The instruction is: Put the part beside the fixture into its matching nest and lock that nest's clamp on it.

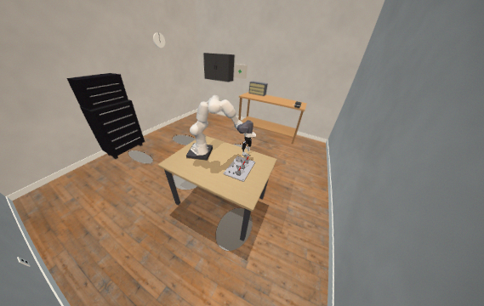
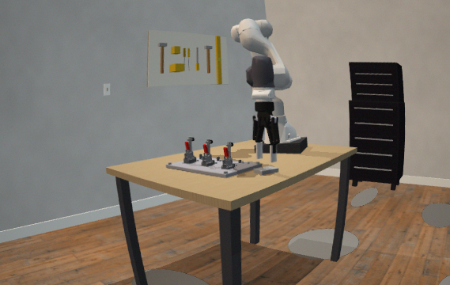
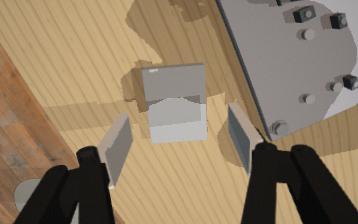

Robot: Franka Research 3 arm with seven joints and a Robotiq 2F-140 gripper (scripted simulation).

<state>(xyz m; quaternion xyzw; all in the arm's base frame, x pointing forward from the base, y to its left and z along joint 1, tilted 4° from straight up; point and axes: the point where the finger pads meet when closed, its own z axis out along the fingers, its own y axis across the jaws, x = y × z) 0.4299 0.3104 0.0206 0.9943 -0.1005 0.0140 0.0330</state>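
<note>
My gripper is now 7 cm above the grey part. Also, from my hand: grey fixture plate 24 cm to the right, 7 cm below, 7 cm ahead; clamp 35 cm to the right, 12 cm ahead, 1 cm below.
</note>
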